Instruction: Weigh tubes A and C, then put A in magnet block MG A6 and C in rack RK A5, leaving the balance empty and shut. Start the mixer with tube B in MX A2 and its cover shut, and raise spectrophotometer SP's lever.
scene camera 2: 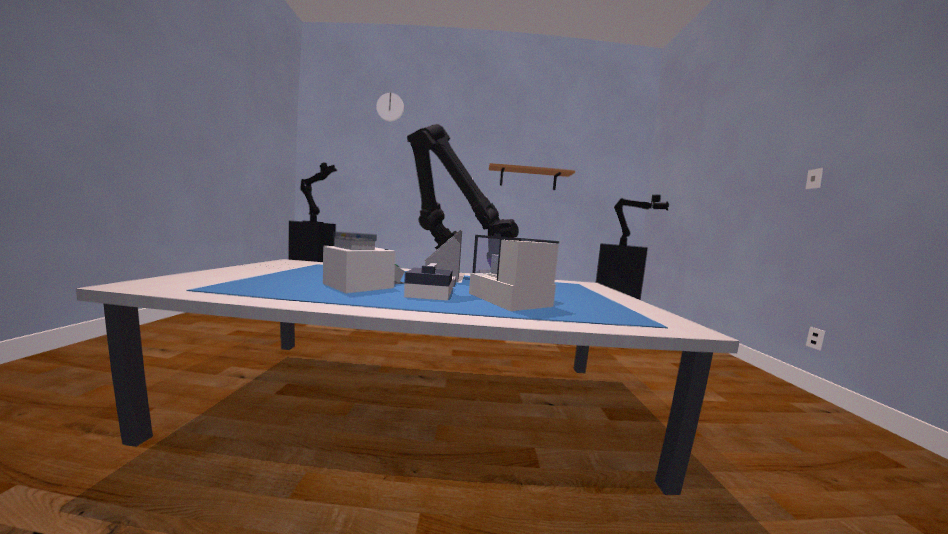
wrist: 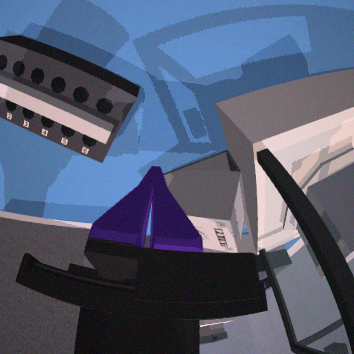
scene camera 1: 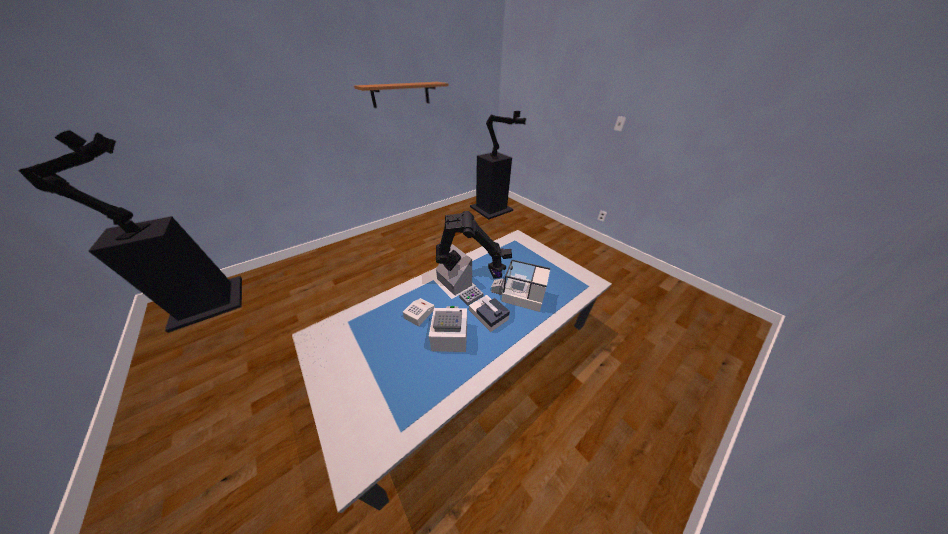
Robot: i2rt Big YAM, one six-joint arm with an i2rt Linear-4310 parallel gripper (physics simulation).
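Places are measured from the arm's base along level axes (x left, y up, z ahead), in centimetres.
Pixels of known places: gripper, fingertip midpoint: (wrist: pixel 155 171) (scene camera 1: pixel 498 276); arm's base at its link origin: (scene camera 2: pixel 447 241) (wrist: pixel 21 326) (scene camera 1: pixel 452 260).
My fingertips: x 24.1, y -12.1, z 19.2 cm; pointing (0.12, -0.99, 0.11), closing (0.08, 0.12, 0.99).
For each thing: its top centre in the pictures, then the offset to it from my fingertips. "spot": a spot on its surface instead. Level surfaces: height alone.
- small grey-and-white unit at a spot on its surface: (wrist: pixel 205 192) spot: dy -0.1, dx -1.7, dz +4.8 cm
- balance at its top centre: (scene camera 2: pixel 506 234) (scene camera 1: pixel 520 269) dy +17.3, dx +1.9, dz +16.2 cm
- dark block at its top centre: (wrist: pixel 33 104) dy -0.1, dx +4.5, dz -9.3 cm
- rack with coloured spots, surface spot: (scene camera 1: pixel 472 294) spot: dy +0.5, dx -24.3, dz +3.8 cm
- low dark-topped device at its top centre: (scene camera 2: pixel 432 263) (scene camera 1: pixel 489 303) dy +5.3, dx -23.1, dz +18.8 cm
- white box with a grey holed top, top centre: (wrist: pixel 188 345) (scene camera 2: pixel 371 233) (scene camera 1: pixel 449 308) dy +14.1, dx -47.0, dz +15.3 cm
- white rack at its top centre: (scene camera 1: pixel 418 306) dy +2.1, dx -56.3, dz -5.4 cm
- blue mat at its surface level: dy -4.9 cm
- balance's dark frame at a spot on its surface: (wrist: pixel 305 212) spot: dy +7.6, dx +4.6, dz +5.6 cm
My gripper (scene camera 1: pixel 496 272) (wrist: pixel 155 171) is shut and empty; its purple fingertips meet above the small grey-and-white unit (scene camera 1: pixel 497 285) (wrist: pixel 205 192) beside the balance. The balance (scene camera 1: pixel 524 299) (scene camera 2: pixel 529 273) (wrist: pixel 285 102) is a white body with a dark-framed clear chamber; whether it is fully shut I cannot tell. A dark block (wrist: pixel 120 100) with two rows of holes and a white band numbered up to 6 lies left of the fingers; the holes in view look empty. A rack with coloured spots (scene camera 1: pixel 471 293) stands near the arm's base. Tube letters cannot be read.
A low dark-topped device (scene camera 1: pixel 490 310) (scene camera 2: pixel 429 281) stands by the coloured rack. A white box with a grey holed top (scene camera 1: pixel 449 339) (scene camera 2: pixel 358 269) and a white rack (scene camera 1: pixel 417 310) stand farther left on the blue mat (scene camera 1: pixel 404 378). The balance's dark frame (wrist: pixel 305 212) passes close right of the gripper.
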